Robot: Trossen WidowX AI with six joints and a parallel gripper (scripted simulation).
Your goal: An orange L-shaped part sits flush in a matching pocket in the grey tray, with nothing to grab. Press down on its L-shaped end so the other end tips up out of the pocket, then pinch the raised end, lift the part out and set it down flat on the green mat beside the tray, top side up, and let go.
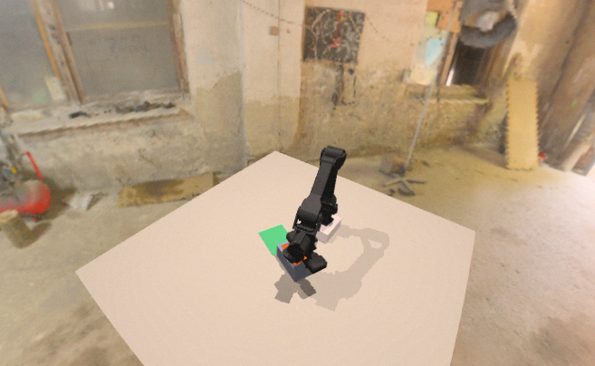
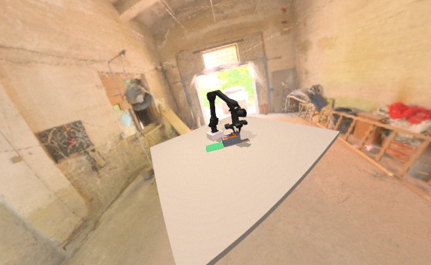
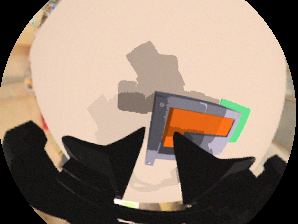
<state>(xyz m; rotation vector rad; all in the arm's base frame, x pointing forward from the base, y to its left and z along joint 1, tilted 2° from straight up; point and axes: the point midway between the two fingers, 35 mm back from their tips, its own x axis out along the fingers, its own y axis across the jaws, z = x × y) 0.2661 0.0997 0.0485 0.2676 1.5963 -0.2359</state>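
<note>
Right now my gripper tip is 50 mm to the left of the orange L-shaped part, 20 mm past it and 20 mm above it. From my gripper tip the other things lie so: green mat (210 mm to the right, 90 mm below, 70 mm behind).
</note>
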